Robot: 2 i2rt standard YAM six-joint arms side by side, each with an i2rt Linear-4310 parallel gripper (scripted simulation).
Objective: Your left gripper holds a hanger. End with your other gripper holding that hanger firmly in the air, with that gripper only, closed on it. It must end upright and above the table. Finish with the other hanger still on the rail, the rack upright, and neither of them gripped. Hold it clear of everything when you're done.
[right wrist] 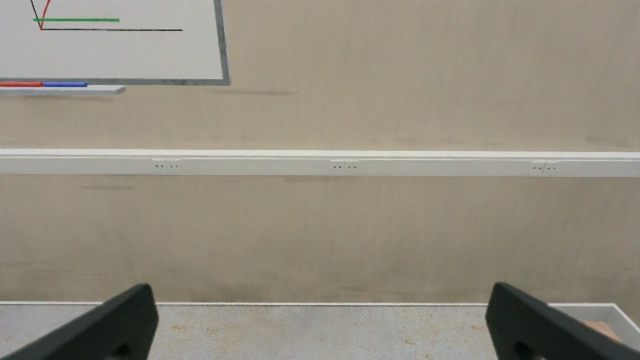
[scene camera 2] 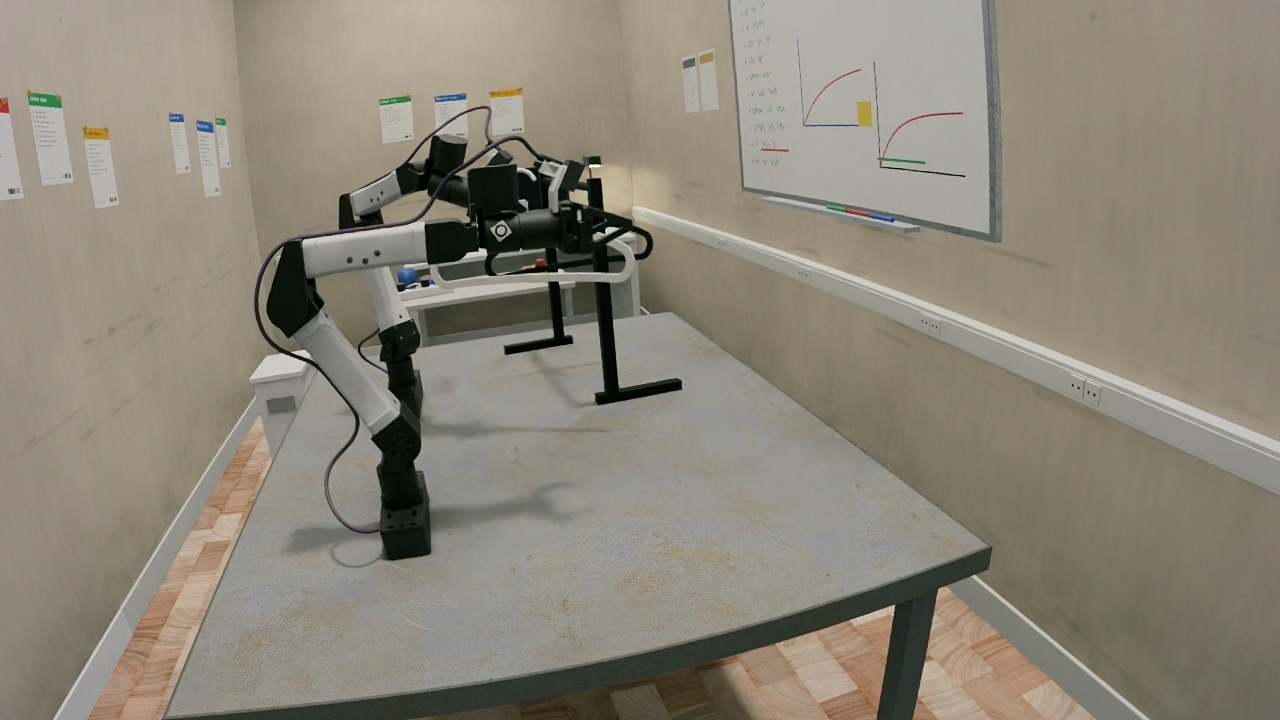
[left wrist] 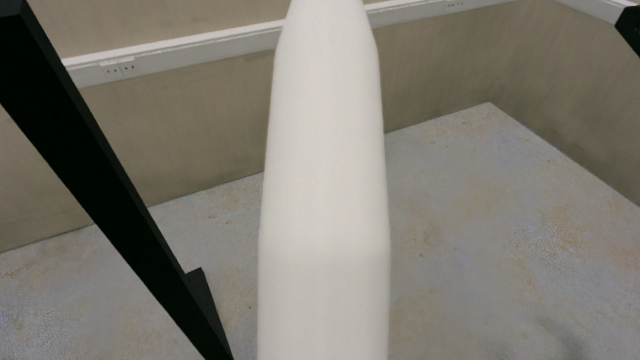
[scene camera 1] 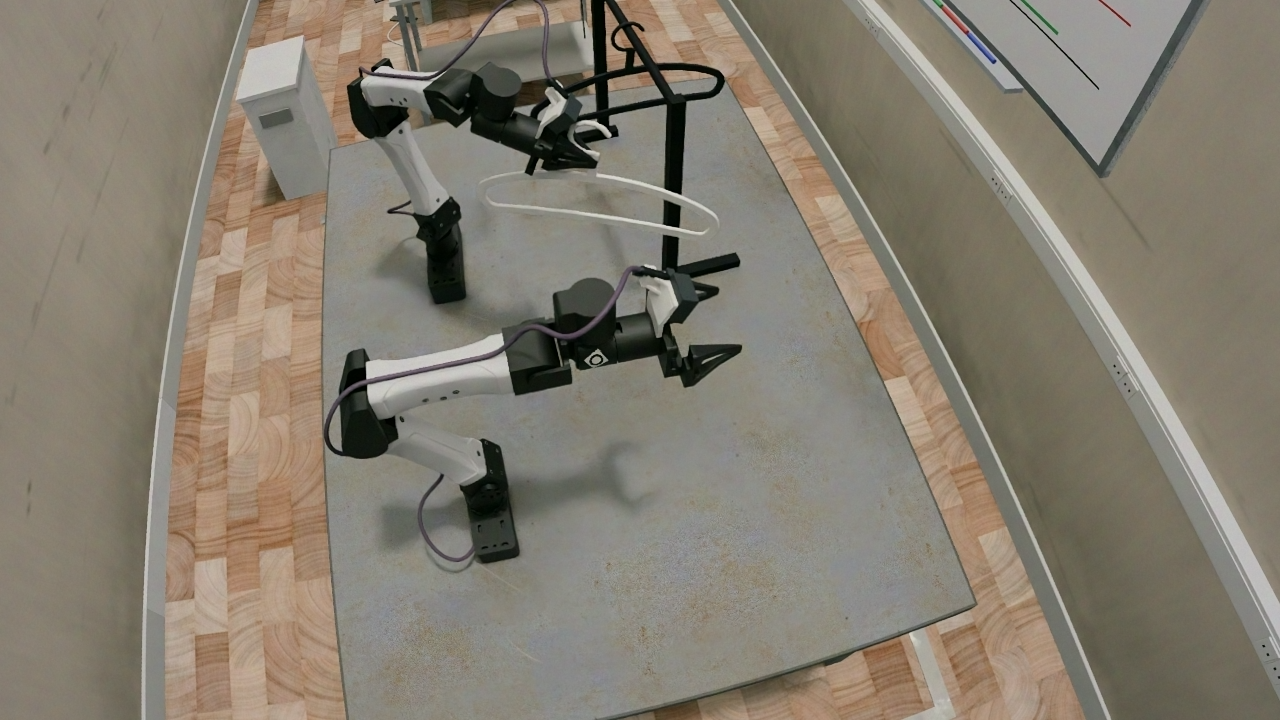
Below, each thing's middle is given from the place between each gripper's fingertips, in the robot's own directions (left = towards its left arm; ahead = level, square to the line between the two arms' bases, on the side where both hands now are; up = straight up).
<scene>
My right hand [scene camera 1: 729, 318] is 9 cm past the white hanger [scene camera 1: 591, 175], 34 cm to the right of it and 3 cm above it. The rest, counted from my right hand: black hanger [scene camera 2: 589, 261] 6 cm ahead, 68 cm to the left, 7 cm below.
Now: left hand [scene camera 1: 597, 163] 3 cm above the white hanger. Also, from my left hand: black hanger: 15 cm ahead, 34 cm to the left, 7 cm below.
</scene>
